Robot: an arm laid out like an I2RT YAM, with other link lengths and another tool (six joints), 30 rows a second.
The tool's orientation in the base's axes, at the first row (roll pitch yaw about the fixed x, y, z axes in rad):
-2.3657 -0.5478 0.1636
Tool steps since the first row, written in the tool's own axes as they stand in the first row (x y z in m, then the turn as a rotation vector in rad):
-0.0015 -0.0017 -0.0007 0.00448 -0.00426 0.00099
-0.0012 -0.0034 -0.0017 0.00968 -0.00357 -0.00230
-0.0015 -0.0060 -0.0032 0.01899 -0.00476 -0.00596
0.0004 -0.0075 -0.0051 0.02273 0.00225 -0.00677
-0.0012 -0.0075 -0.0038 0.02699 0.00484 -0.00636
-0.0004 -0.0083 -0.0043 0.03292 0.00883 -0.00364
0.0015 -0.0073 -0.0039 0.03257 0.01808 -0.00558
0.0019 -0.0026 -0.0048 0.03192 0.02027 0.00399
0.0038 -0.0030 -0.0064 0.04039 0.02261 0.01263
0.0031 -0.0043 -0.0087 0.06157 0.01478 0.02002
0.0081 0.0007 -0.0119 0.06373 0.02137 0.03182
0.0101 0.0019 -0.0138 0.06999 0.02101 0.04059
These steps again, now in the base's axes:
-0.0022 0.0004 0.0007 0.00200 0.00411 0.00428
-0.0031 0.0007 0.0024 0.00587 0.00192 0.00858
-0.0049 0.0013 0.0048 0.01222 0.00123 0.01637
-0.0045 0.0011 0.0078 0.01851 -0.00338 0.01462
-0.0055 0.0018 0.0062 0.02343 -0.00415 0.01504
-0.0054 0.0021 0.0074 0.03101 -0.00385 0.01408
-0.0032 0.0020 0.0075 0.03463 -0.01132 0.00955
-0.0009 -0.0017 0.0055 0.03755 -0.00563 0.00207
0.0002 -0.0023 0.0077 0.04798 0.00053 -0.00018
-0.0016 -0.0033 0.0095 0.06396 0.01408 0.01103
0.0041 -0.0083 0.0111 0.07189 0.01899 0.00103
0.0059 -0.0102 0.0125 0.07921 0.02669 -0.00084

